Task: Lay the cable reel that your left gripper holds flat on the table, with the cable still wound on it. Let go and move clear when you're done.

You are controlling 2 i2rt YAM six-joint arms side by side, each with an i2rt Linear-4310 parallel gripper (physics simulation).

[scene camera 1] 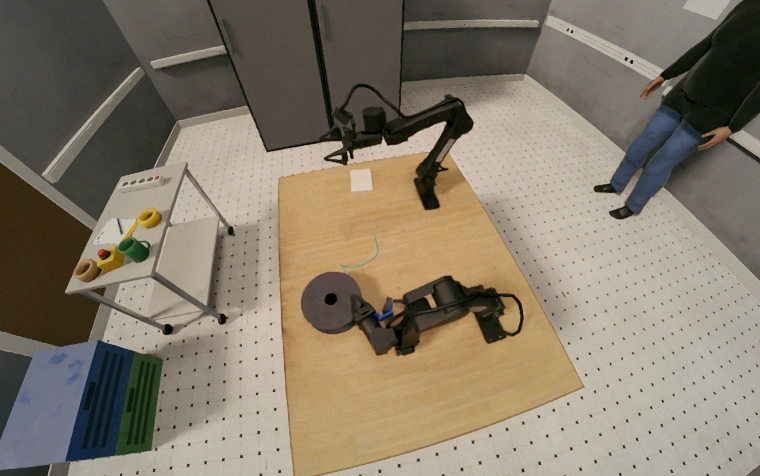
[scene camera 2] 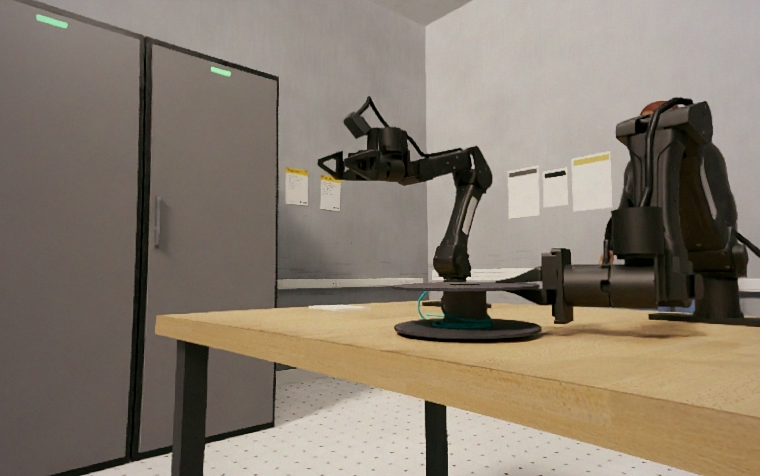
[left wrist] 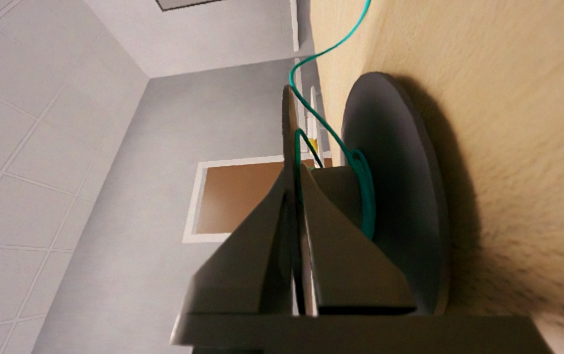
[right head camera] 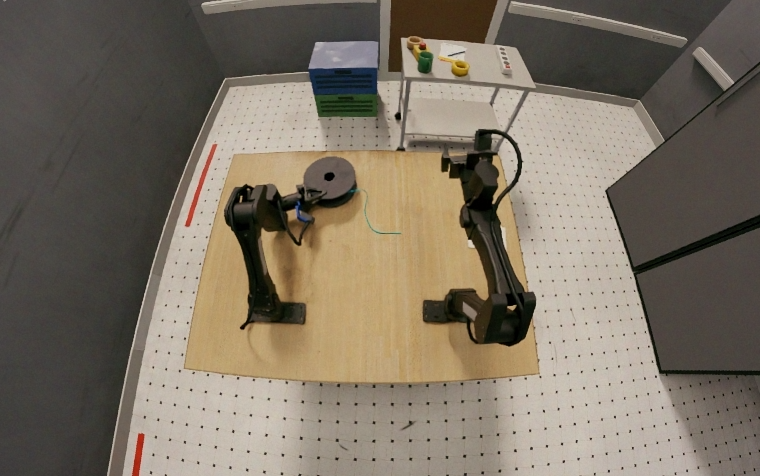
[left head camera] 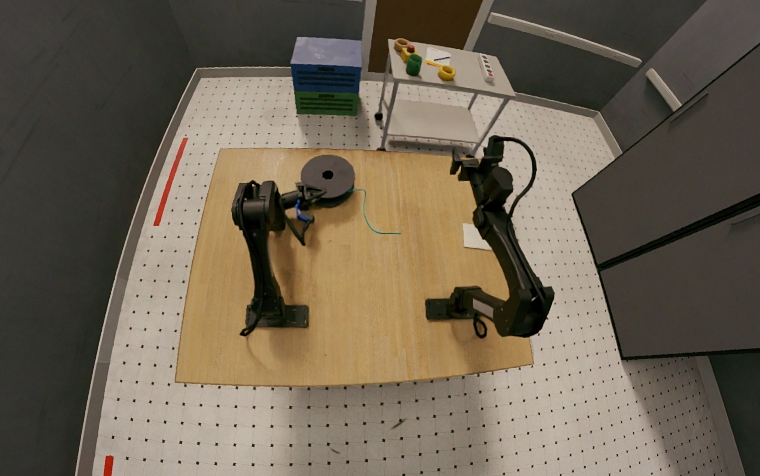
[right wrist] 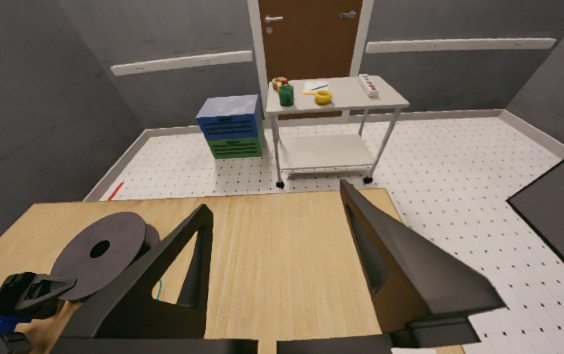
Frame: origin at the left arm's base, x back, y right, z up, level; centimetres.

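Where they show: left gripper, fingertip midpoint: [scene camera 1: 352, 295] [scene camera 2: 496, 284] [left wrist: 295, 171] [right head camera: 326, 192] [left head camera: 326, 190] [right wrist: 77, 283]; right gripper, fingertip midpoint: [scene camera 1: 321, 148] [scene camera 2: 330, 162] [right head camera: 461, 143] [left head camera: 468, 147] [right wrist: 270, 197]; left arm's base at its link origin: [scene camera 1: 484, 313] [scene camera 2: 718, 322] [right head camera: 276, 312] [left head camera: 277, 316]; right arm's base at its link origin: [scene camera 1: 426, 193] [right head camera: 452, 311] [left head camera: 453, 309].
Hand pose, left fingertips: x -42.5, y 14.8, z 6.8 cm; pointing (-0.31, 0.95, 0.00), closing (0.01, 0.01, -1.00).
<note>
Each offset is from my left fingertips to the centre of the thing. "spot": to the spot under its first point. Level surfaces: height alone.
The dark grey cable reel {dx -6.9, dy +0.3, dz -2.9 cm} [left head camera: 338, 164] [right head camera: 342, 167] [scene camera 1: 319, 313] [right wrist: 117, 230] is level, flanges horizontal, near the far edge of the wooden table {dz -6.8 cm} [left head camera: 347, 313]. In scene camera 2 its lower flange [scene camera 2: 465, 331] is at or barely above the table top; I see no clear gap. The teal cable {spot: dx -9.4, dy -1.7, dz -5.1 cm} [scene camera 2: 465, 324] [left wrist: 369, 200] is wound low on the hub, and its loose end {spot: dx +8.6, dy +15.2, dz -6.3 cm} [left head camera: 367, 221] trails over the table. My left gripper [left head camera: 321, 192] [scene camera 1: 357, 303] [scene camera 2: 503, 284] [left wrist: 295, 171] is shut on the upper flange's rim. My right gripper [scene camera 1: 325, 148] [scene camera 2: 333, 160] [right wrist: 270, 197] is open and empty, high above the table.
A white sheet {dx +14.1, dy +59.7, dz -6.6 cm} [left head camera: 475, 236] [scene camera 1: 361, 179] lies on the table below the right arm. A trolley [left head camera: 443, 81] with tapes, a green mug and a power strip stands past the far edge, beside stacked blue and green crates [left head camera: 326, 67]. A tall cabinet [scene camera 1: 274, 72] stands beyond the right arm's side.
</note>
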